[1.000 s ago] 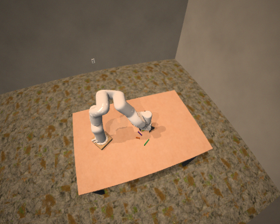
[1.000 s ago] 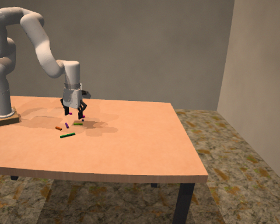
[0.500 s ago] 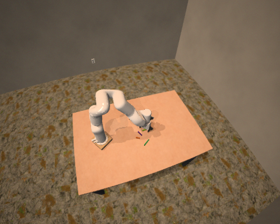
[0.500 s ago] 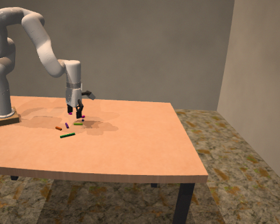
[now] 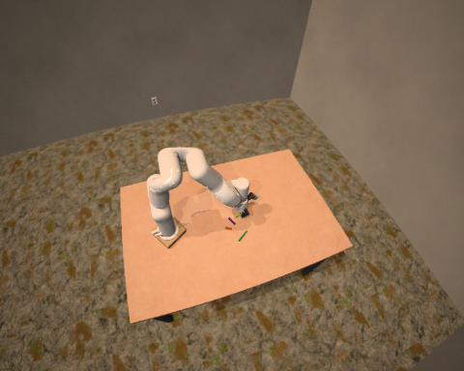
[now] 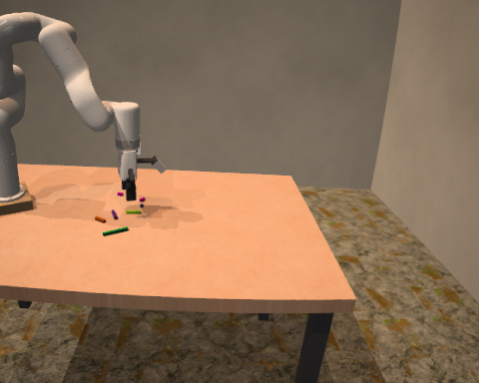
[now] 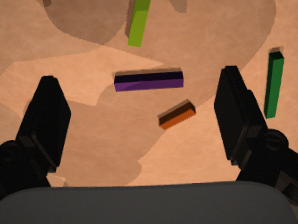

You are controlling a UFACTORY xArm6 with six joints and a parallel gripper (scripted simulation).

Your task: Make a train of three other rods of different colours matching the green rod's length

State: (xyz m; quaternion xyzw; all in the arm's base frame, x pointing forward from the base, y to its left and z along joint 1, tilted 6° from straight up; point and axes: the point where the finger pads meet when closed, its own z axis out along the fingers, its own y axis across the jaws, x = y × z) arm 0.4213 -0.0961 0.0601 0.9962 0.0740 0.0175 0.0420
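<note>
Now: hand 70 mm above the blue rod, 50 mm to the right of it and 40 mm short of it. From my hand the other things lie so: orange rod 90 mm behind, 70 mm below, 40 mm to the right; then lime rod 70 mm below, 10 mm ahead; then purple rod 70 mm below, 50 mm behind, 10 mm to the right.
</note>
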